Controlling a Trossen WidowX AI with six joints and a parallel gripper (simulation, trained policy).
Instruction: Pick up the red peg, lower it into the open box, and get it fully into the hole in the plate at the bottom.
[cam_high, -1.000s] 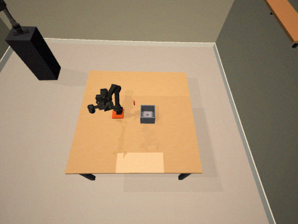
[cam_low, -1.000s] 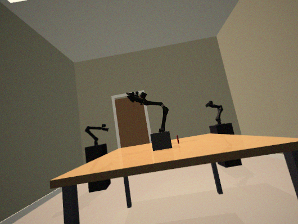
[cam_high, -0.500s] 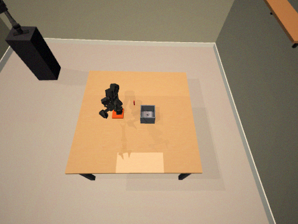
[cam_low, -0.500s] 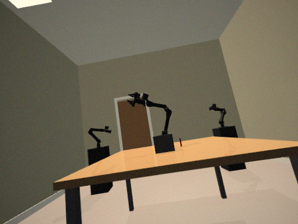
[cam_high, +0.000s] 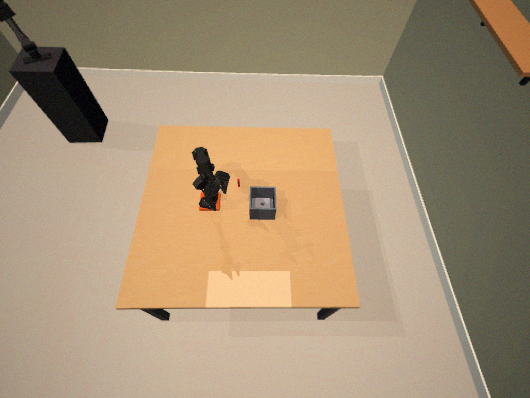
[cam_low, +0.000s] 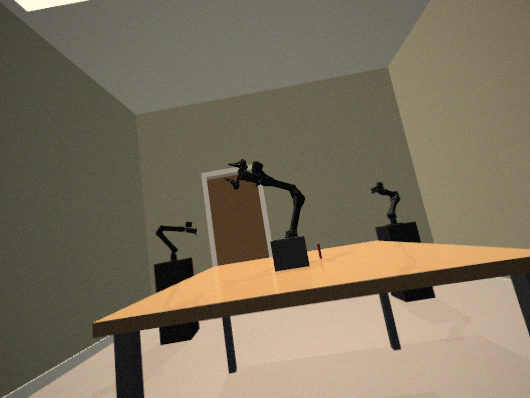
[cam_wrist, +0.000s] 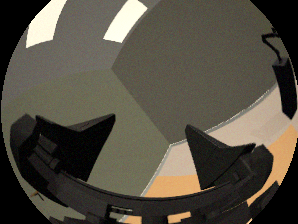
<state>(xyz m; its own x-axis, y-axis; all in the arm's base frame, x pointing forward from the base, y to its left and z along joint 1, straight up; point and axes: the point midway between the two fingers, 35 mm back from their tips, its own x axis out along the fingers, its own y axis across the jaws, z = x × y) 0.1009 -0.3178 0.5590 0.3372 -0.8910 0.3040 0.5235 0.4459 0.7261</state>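
Now: gripper tip 6 cm short of the red peg, 46 cm to the right of it and 55 cm above it. From my gripper tip the other things lie so: plate 21 cm ahead, 28 cm to the left, 54 cm below.
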